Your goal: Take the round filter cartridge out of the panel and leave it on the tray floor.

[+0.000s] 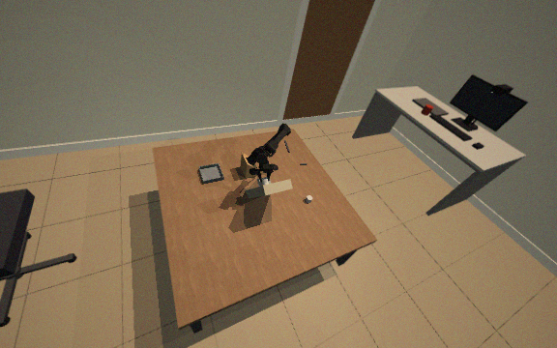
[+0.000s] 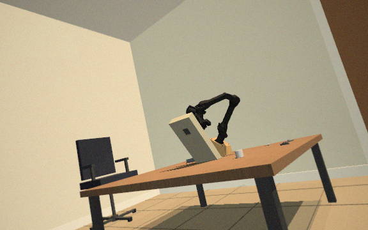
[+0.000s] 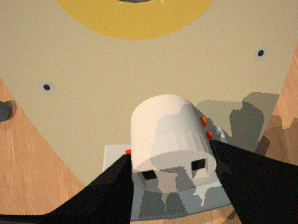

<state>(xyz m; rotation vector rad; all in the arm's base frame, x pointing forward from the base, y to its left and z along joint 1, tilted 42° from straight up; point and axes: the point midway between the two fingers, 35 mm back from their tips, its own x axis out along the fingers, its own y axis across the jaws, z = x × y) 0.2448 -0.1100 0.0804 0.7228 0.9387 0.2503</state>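
Now: gripper tip 50 mm short of the beige service panel and 20 mm above it. From my gripper tip the other things lie so: tray 360 mm behind, 240 mm to the right, 190 mm below; round white filter cartridge right at my gripper tip.
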